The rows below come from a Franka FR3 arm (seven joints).
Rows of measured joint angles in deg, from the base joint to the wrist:
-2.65, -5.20, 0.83, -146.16, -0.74, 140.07, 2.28
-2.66, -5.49, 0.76, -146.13, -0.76, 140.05, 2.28
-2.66, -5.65, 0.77, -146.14, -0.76, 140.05, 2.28
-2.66, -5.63, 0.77, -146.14, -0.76, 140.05, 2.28
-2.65, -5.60, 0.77, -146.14, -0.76, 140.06, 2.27
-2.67, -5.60, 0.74, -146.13, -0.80, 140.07, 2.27
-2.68, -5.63, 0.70, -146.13, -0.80, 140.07, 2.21
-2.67, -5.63, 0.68, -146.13, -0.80, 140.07, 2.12
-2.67, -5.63, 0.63, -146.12, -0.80, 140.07, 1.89
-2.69, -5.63, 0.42, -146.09, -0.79, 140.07, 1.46
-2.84, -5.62, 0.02, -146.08, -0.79, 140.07, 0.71
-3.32, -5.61, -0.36, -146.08, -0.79, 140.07, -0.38
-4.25, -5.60, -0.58, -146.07, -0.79, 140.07, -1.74
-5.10, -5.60, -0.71, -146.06, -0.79, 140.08, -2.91
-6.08, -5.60, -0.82, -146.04, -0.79, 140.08, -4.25
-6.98, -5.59, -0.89, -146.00, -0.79, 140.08, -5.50
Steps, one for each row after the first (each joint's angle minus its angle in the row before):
-0.01, -0.29, -0.07, 0.03, -0.02, -0.02, 0.00
0.00, -0.16, 0.01, -0.01, 0.00, 0.00, 0.00
0.00, 0.02, 0.00, 0.00, 0.00, 0.00, 0.00
0.01, 0.03, 0.00, 0.00, 0.00, 0.01, -0.01
-0.02, 0.00, -0.03, 0.01, -0.04, 0.01, 0.00
-0.01, -0.03, -0.04, 0.00, 0.00, 0.00, -0.06
0.01, 0.00, -0.02, 0.00, 0.00, 0.00, -0.09
0.00, 0.00, -0.05, 0.01, 0.00, 0.00, -0.23
-0.02, 0.00, -0.21, 0.03, 0.01, 0.00, -0.43
-0.15, 0.01, -0.40, 0.01, 0.00, 0.00, -0.75
-0.48, 0.01, -0.38, 0.00, 0.00, 0.00, -1.09
-0.93, 0.01, -0.22, 0.01, 0.00, 0.00, -1.36
-0.85, 0.00, -0.13, 0.01, 0.00, 0.01, -1.17
-0.98, 0.00, -0.11, 0.02, 0.00, 0.00, -1.34
-0.90, 0.01, -0.07, 0.04, 0.00, 0.00, -1.25

